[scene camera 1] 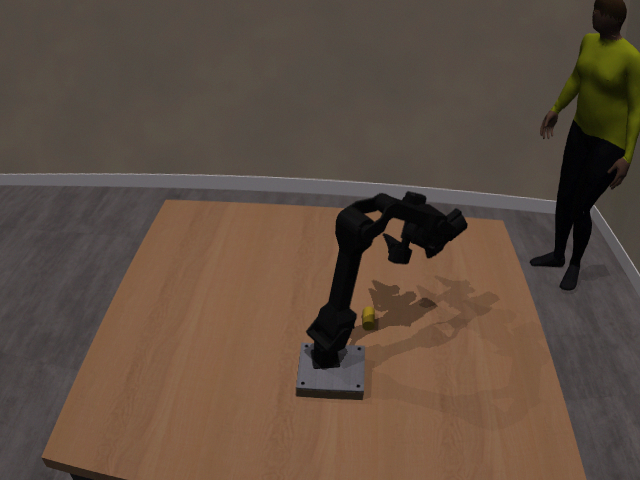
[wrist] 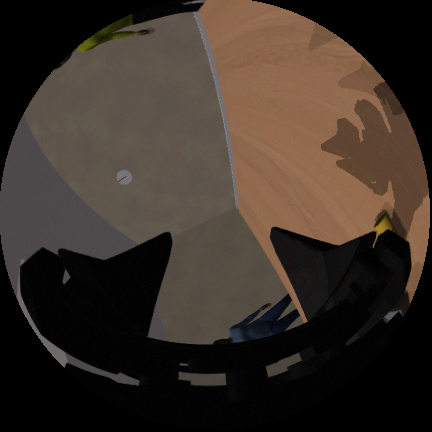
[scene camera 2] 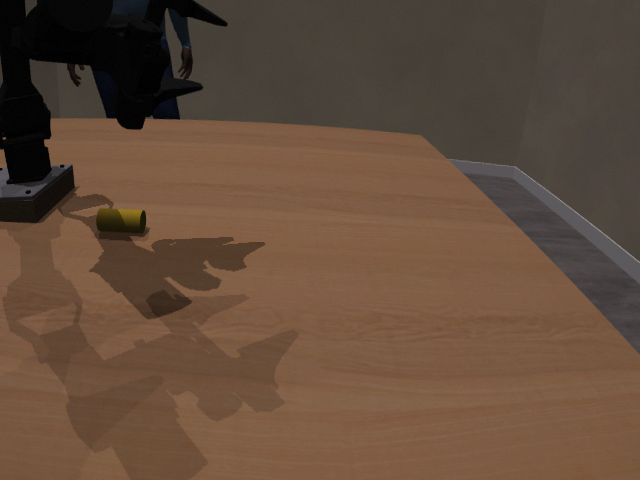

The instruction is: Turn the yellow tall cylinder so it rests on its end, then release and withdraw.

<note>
In view: my gripper (scene camera 2: 213, 55).
My gripper also shows in scene camera 1 (scene camera 1: 388, 218) and in the wrist view (wrist: 221, 235).
</note>
